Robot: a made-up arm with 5 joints.
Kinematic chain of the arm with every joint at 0, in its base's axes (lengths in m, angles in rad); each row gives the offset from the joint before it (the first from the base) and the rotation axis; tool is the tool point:
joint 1: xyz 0 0 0.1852 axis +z
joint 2: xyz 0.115 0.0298 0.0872 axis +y
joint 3: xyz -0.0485 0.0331 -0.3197 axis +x
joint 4: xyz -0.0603 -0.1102 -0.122 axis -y
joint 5: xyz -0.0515 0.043 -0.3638 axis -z
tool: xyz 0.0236 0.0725 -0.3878
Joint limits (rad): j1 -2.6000..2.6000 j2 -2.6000..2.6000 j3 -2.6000..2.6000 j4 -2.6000..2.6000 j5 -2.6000..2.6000
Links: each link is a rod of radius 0.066 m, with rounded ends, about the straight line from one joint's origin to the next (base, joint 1, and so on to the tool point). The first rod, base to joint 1, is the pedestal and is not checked.
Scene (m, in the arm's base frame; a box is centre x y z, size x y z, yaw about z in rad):
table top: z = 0
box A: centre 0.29 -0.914 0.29 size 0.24 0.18 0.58 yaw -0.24
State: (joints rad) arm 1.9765 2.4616 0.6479 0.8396 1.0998
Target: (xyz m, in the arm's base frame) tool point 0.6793 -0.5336 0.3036
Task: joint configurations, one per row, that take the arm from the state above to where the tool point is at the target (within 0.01 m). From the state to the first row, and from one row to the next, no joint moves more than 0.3 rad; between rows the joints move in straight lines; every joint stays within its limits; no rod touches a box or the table.
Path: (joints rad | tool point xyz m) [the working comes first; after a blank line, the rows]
Joints at the target: 2.6000 2.2081 0.2176 1.0445 1.1690
Straight joint move there: touches box A.

1: 2.2475 2.5308 0.4282 0.8488 1.0279 | 0.2797 -0.7750 0.7299
2: 2.5185 2.6000 0.2084 0.8580 0.9560 | 0.5353 -0.5605 0.8108
3: 2.5593 2.4040 0.2130 0.9513 1.0625 | 0.6362 -0.5693 0.5600
4: 2.6000 2.2081 0.2176 1.0445 1.1690 | 0.6793 -0.5336 0.3036

